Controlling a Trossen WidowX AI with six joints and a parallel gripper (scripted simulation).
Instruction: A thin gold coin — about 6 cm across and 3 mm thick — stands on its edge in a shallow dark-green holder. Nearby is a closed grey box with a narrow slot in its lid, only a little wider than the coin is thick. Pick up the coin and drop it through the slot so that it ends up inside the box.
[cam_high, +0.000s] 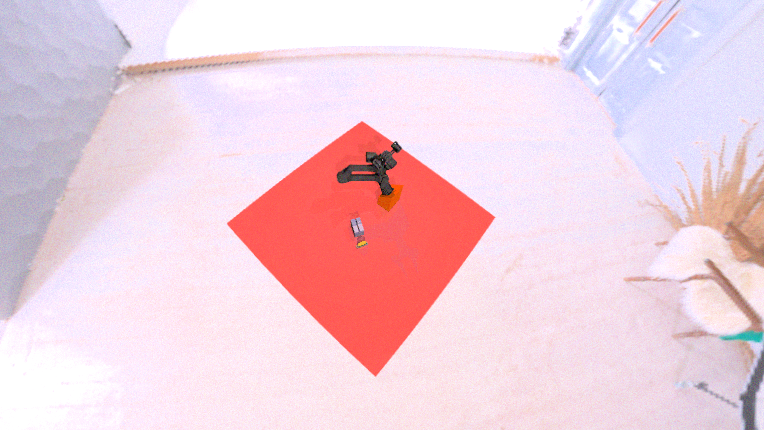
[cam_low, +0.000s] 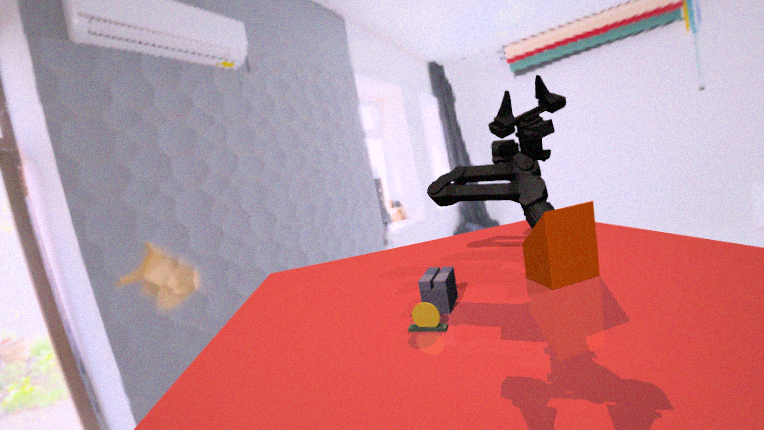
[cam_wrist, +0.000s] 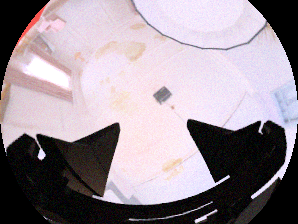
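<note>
My gripper tip is 36 cm short of the gold coin, 9 cm to the right of it and 44 cm above it.
</note>
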